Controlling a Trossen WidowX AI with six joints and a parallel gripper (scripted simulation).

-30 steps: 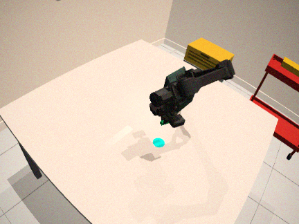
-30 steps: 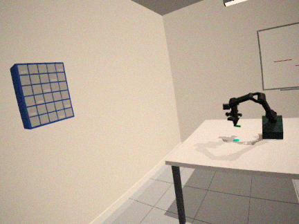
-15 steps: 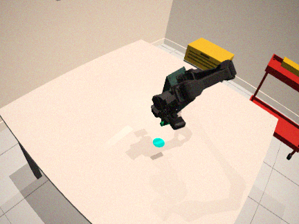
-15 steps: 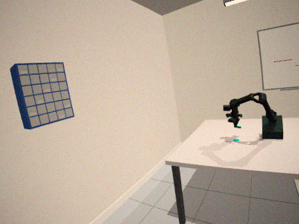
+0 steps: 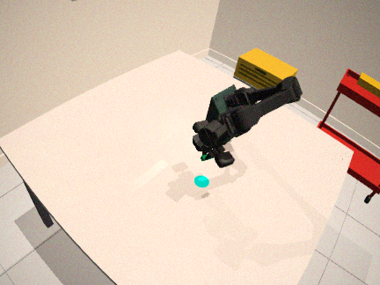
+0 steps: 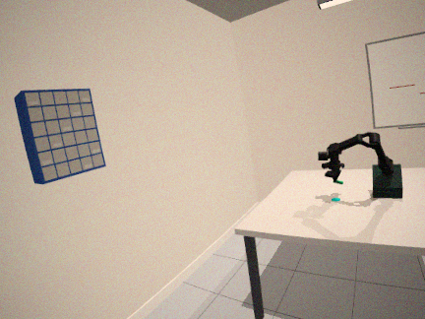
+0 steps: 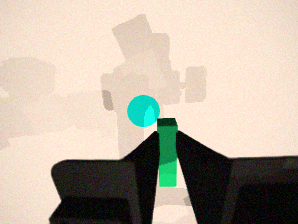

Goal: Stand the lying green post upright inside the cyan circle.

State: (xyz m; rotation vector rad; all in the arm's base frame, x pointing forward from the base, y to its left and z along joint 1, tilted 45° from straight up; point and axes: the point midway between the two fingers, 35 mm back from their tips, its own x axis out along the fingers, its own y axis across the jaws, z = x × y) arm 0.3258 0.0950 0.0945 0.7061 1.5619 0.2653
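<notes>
The cyan circle is 20 mm to the left of my gripper tip and 130 mm below it. From my gripper tip the other things lie so: green post (20 mm behind, 10 mm to the left).
</notes>
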